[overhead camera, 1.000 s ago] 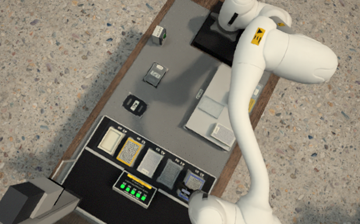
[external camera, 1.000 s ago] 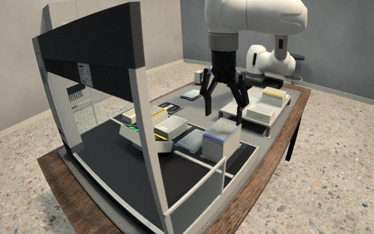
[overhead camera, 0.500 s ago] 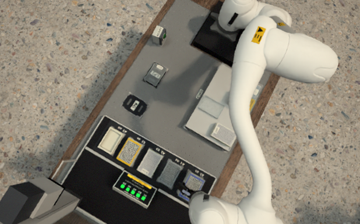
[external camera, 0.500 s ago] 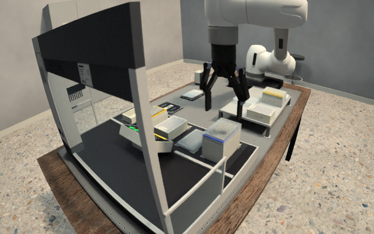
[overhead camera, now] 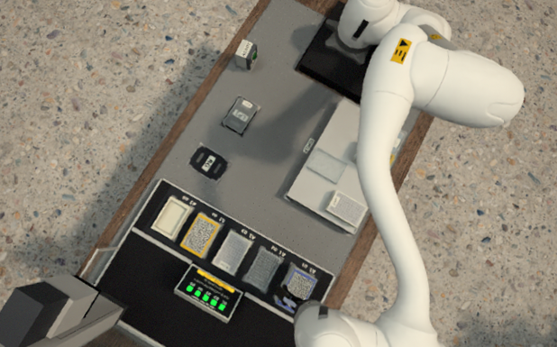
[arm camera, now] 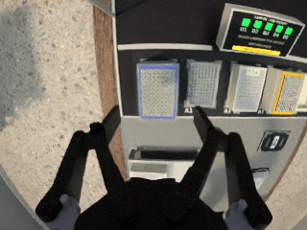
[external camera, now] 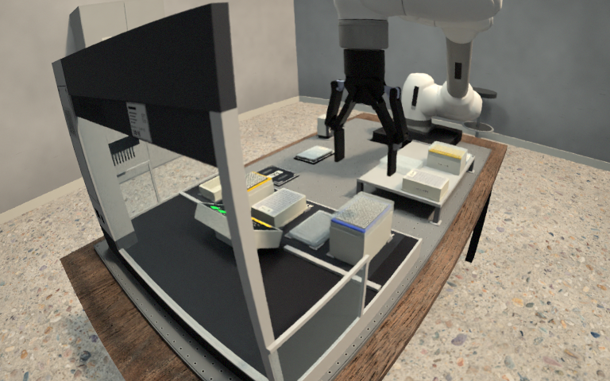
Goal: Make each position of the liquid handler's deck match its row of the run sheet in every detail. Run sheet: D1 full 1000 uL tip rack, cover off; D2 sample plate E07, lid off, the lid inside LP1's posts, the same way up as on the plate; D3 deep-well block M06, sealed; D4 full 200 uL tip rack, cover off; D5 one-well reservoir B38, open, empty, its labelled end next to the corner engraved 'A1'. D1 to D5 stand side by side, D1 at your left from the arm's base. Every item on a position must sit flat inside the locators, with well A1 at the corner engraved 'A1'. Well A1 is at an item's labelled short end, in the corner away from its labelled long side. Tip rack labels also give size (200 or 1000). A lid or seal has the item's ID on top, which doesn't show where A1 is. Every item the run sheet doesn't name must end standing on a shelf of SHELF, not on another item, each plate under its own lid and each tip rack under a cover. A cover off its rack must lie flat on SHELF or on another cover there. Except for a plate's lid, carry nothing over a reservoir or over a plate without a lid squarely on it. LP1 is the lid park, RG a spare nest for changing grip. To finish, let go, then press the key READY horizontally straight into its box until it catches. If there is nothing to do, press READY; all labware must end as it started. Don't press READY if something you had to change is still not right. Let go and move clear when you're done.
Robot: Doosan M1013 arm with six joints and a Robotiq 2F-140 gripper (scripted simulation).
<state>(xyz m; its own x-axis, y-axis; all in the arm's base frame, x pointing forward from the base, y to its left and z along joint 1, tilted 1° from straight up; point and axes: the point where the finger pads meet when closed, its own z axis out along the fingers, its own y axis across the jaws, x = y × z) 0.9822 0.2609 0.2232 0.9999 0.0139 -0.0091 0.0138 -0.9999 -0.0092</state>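
Right now my hand is 150 mm above the blue-rimmed tip rack, 10 mm to the left of it and 10 mm past it. Also, from my hand: clear plate 210 mm below, 120 mm to the right; yellow-rimmed tip rack 380 mm to the right, 180 mm below; handler's frame post 390 mm ahead, 110 mm to the left, 10 mm below.
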